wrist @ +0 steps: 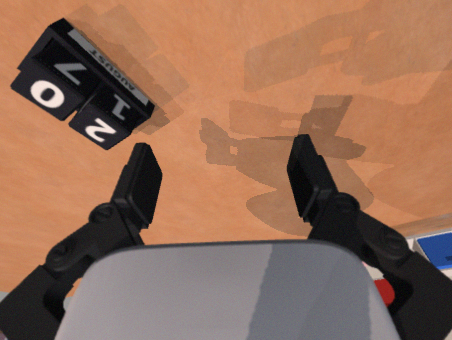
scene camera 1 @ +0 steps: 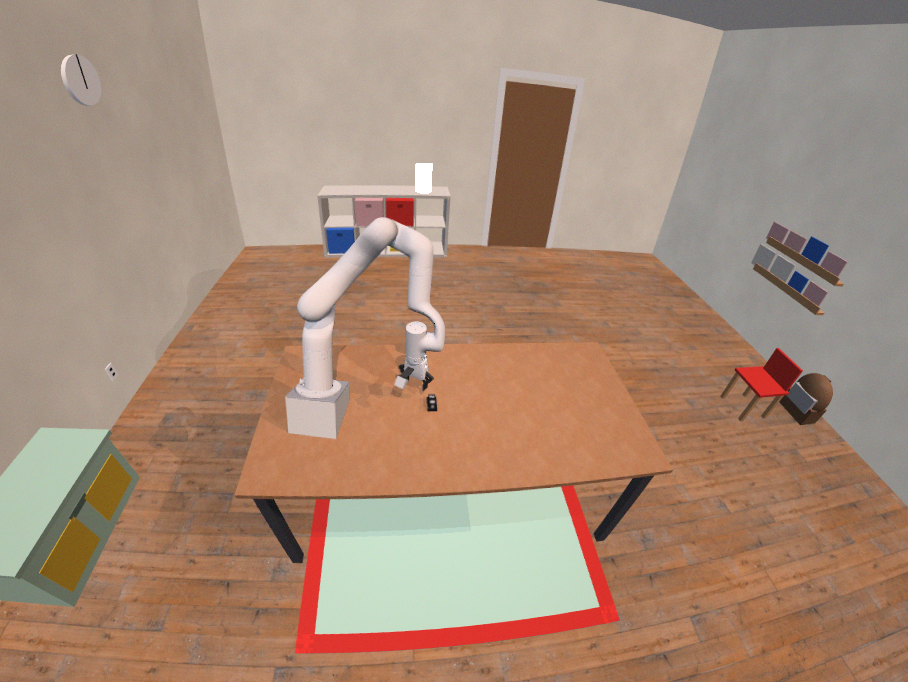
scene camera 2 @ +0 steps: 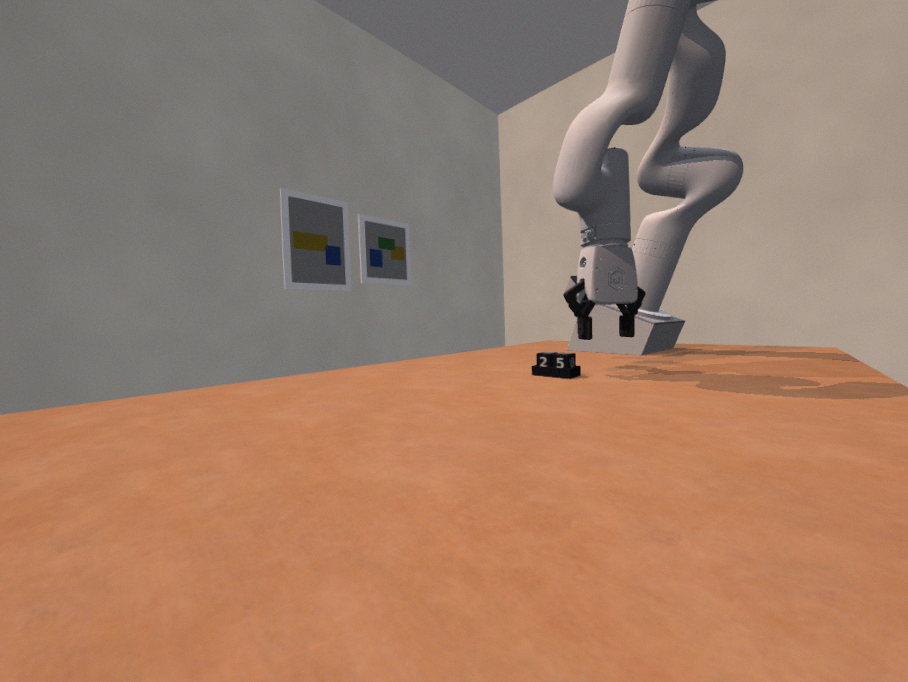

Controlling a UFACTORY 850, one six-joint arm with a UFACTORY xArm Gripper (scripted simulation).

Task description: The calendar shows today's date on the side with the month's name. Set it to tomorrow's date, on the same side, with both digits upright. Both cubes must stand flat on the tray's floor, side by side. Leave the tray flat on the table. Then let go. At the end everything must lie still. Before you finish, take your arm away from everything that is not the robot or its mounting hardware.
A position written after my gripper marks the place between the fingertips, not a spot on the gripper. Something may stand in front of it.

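Note:
Here is my gripper (scene camera 2: 606,338), and when I look through the wrist view I find the same gripper (wrist: 222,155) there as well.

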